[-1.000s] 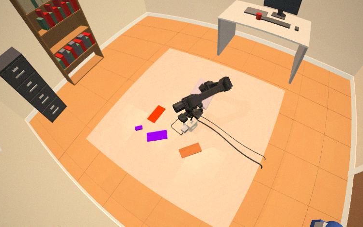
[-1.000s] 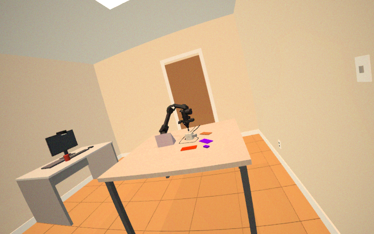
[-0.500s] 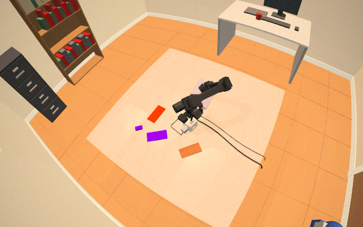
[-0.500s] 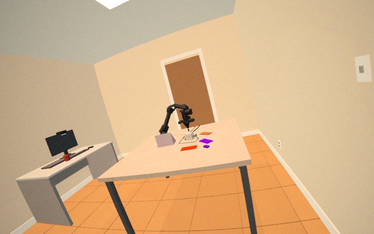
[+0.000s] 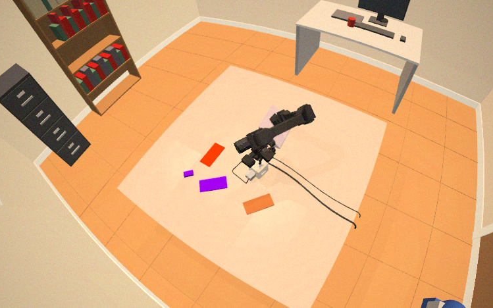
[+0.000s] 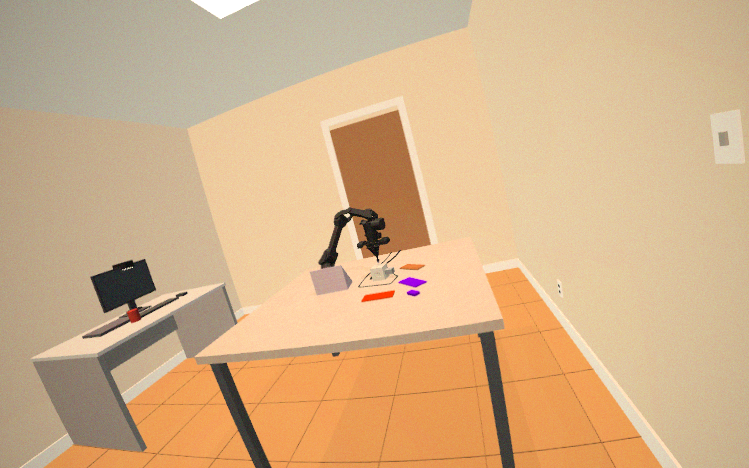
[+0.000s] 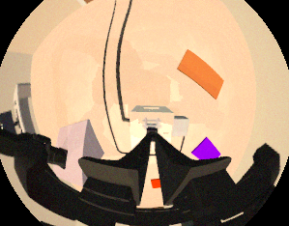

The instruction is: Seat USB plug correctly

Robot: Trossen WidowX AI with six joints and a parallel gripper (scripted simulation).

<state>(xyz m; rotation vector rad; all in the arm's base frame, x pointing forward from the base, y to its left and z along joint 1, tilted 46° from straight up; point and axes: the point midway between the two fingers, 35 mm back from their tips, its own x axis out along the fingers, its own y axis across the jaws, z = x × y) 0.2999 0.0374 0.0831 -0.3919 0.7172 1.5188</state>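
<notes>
The USB plug lies 20 mm below my gripper tip.
</notes>
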